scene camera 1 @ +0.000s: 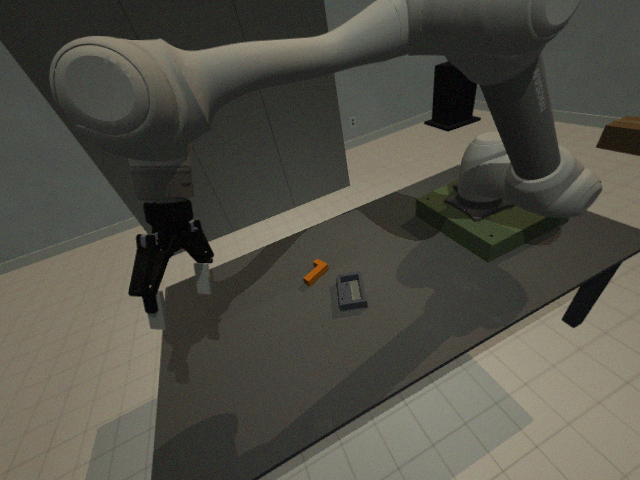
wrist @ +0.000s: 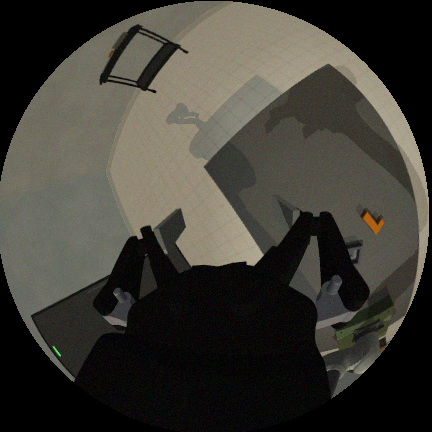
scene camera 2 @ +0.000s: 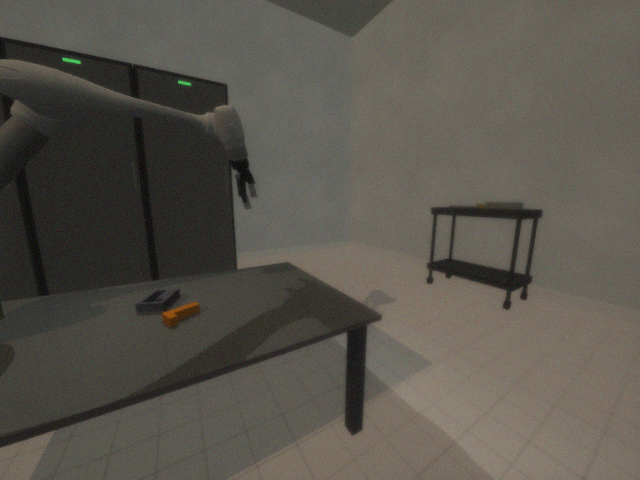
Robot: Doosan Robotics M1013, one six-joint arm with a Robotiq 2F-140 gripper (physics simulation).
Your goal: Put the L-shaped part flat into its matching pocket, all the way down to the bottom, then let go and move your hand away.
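Frame: origin at the arm's base, x up, y left, z back, level; millimetres.
Where they show: gripper, fingertip midpoint: (scene camera 1: 185,308) (wrist: 226,211) (scene camera 2: 251,202); arm's base, link origin: (scene camera 1: 477,203) (wrist: 365,331).
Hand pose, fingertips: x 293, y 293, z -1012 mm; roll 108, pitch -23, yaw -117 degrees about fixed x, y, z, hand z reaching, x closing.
Things, the pixels of their top centre, and the offset from my fingertips. Level surfaces: height alone.
- orange L-shaped part, top centre: (scene camera 1: 312,269) (scene camera 2: 183,309) (wrist: 373,220) dx -352, dy -347, dz +305 mm
- dark grey block with the pocket, top centre: (scene camera 1: 350,287) (scene camera 2: 158,295) (wrist: 347,258) dx -347, dy -186, dz +398 mm
- table, surface height: dx -383 mm
The orange L-shaped part (scene camera 1: 316,272) (scene camera 2: 180,313) (wrist: 373,223) lies on the table, apart from the pocket block. The dark grey block with the pocket (scene camera 1: 341,298) (scene camera 2: 149,310) (wrist: 355,244) sits on the table beside the part; in the wrist view a finger hides some of it. The pocket's pale floor shows in scene camera 1. My gripper (scene camera 1: 179,299) (scene camera 2: 249,197) (wrist: 226,211) is open with its fingers wide apart and nothing between them. It hangs high, near the far end of the table, well away from the part and the block.
The table (scene camera 1: 289,361) (scene camera 2: 232,289) (wrist: 300,165) bears the arm's green base plate (scene camera 1: 465,235) (wrist: 350,337). A black cart (scene camera 2: 485,212) (wrist: 159,65) stands off by the wall. Tall dark cabinets (scene camera 2: 87,180) stand behind the table.
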